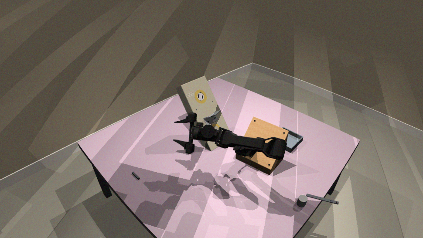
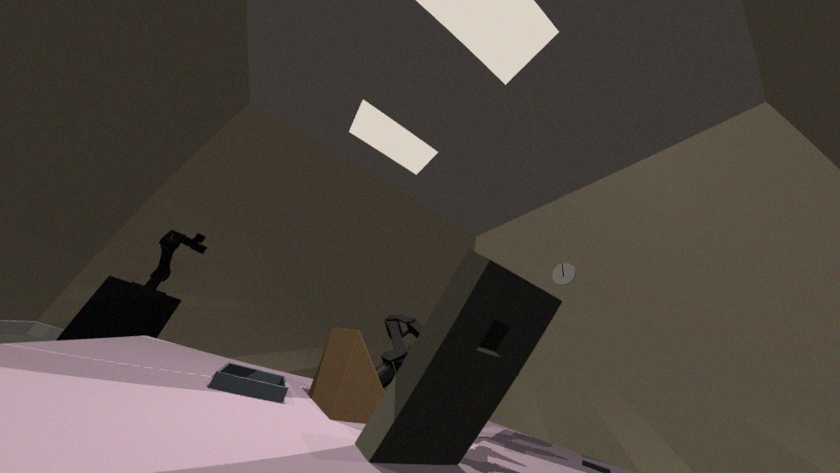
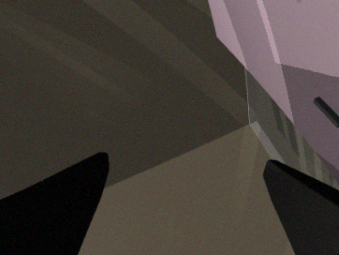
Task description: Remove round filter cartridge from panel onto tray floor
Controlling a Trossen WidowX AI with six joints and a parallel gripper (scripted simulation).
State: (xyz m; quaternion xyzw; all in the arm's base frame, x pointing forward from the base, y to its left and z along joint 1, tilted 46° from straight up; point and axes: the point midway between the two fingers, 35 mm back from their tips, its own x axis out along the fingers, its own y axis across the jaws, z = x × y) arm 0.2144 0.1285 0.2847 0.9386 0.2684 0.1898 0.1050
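Now: the round grey filter cartridge 280 mm to the right of my gripper tip, 160 mm ahead of it and 10 mm above it. The rest, counted from my gripper tip: grey tray 600 mm to the right, 260 mm behind, 210 mm below; then service panel 290 mm to the right, 120 mm ahead, 60 mm below.
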